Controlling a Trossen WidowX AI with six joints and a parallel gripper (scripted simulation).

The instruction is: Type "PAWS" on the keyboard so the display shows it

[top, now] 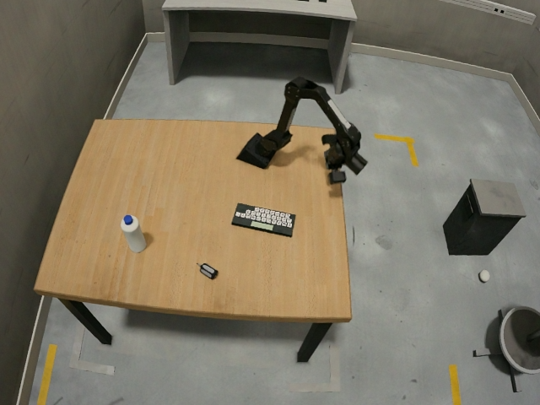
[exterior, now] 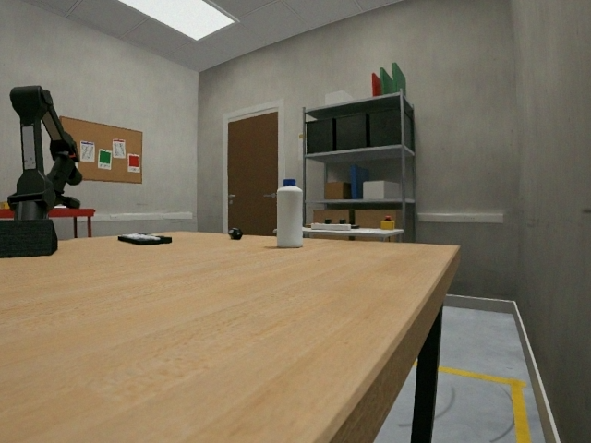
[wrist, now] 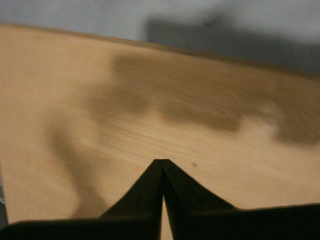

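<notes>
The left-arrow key is 19 cm ahead of my hand, 33 cm to the right of it and 9 cm below it. From my hand the other things lie so: small black object 42 cm ahead, 43 cm to the right, 9 cm below.
</notes>
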